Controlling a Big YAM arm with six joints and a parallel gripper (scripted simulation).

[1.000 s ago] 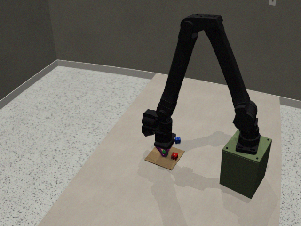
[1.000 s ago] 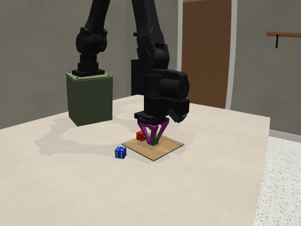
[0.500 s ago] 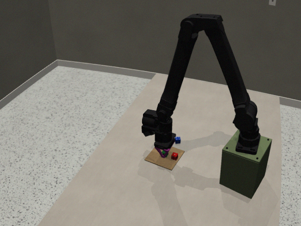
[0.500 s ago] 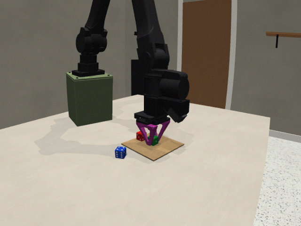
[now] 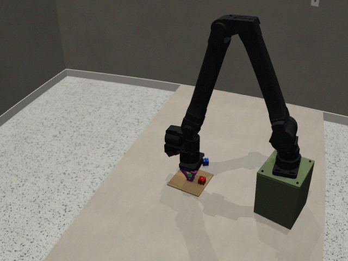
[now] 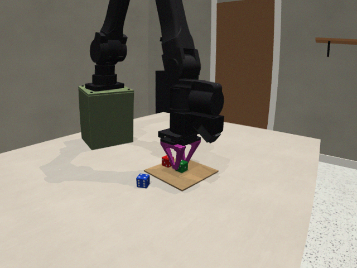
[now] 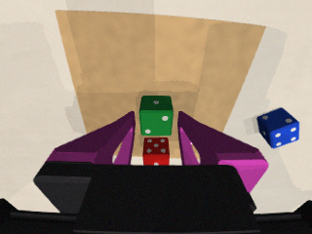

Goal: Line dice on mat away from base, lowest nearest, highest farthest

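Right now my hand is 1 cm above the green die. From my hand the other things lie so: blue die 1 cm behind, 12 cm to the right, 1 cm below; tan mat 2 cm below; red die 4 cm behind, 1 cm below.
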